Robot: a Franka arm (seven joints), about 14 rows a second.
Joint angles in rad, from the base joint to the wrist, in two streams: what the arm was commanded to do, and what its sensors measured. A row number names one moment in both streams.
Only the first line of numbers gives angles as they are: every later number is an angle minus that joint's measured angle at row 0.
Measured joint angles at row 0:
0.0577 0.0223 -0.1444 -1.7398 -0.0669 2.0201 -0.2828
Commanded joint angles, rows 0 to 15:
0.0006 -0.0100 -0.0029 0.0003 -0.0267 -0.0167 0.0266
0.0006 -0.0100 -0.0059 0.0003 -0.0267 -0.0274 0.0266
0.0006 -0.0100 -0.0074 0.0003 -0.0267 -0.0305 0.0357
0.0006 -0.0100 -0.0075 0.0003 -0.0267 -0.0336 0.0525
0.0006 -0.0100 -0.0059 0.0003 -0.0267 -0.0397 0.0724
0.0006 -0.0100 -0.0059 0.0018 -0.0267 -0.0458 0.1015
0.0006 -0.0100 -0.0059 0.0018 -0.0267 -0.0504 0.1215
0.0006 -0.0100 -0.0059 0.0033 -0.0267 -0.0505 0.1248
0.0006 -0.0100 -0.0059 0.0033 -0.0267 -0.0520 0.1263
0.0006 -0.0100 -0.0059 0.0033 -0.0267 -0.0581 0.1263
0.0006 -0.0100 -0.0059 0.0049 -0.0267 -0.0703 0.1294
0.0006 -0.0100 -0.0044 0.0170 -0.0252 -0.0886 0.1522
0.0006 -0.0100 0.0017 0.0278 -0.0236 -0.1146 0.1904
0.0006 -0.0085 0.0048 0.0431 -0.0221 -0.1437 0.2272
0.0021 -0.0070 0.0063 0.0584 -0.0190 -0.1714 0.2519
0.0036 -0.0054 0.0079 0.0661 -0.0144 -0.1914 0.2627
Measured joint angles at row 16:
0.0022 -0.0009 -0.0002 0.0401 -0.0013 -0.1400 0.2121
